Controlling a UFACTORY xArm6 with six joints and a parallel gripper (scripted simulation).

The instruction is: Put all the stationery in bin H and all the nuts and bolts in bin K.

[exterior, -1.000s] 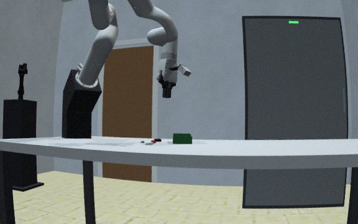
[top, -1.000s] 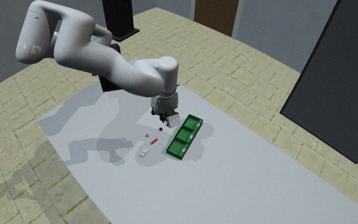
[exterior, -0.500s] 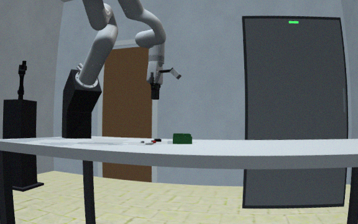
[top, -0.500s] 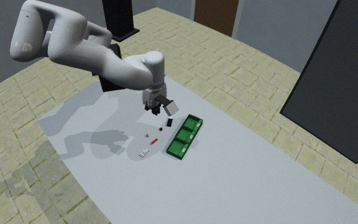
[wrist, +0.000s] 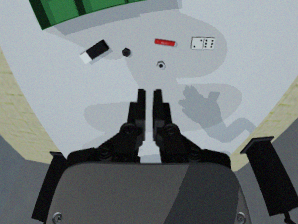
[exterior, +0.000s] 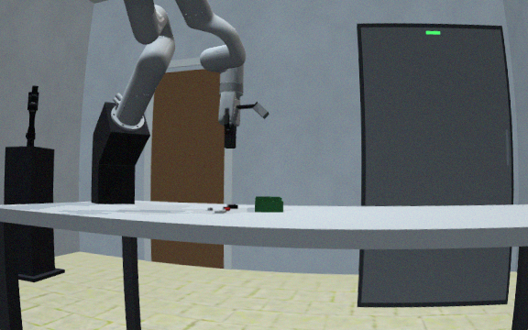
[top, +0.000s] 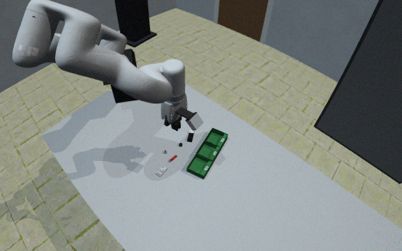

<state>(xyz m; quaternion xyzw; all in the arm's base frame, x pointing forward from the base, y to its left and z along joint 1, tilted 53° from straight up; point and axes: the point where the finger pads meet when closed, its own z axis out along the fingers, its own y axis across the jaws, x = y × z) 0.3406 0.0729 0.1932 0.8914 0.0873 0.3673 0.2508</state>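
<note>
Now: hand 11 cm short of the green three-compartment bin, 8 cm to the right of it and 19 cm above it. Also, from my hand: black nut 2 cm behind, 5 cm to the left, 21 cm below; then red stick 3 cm to the right, 21 cm below; then white domino 11 cm to the right, 21 cm below.
</note>
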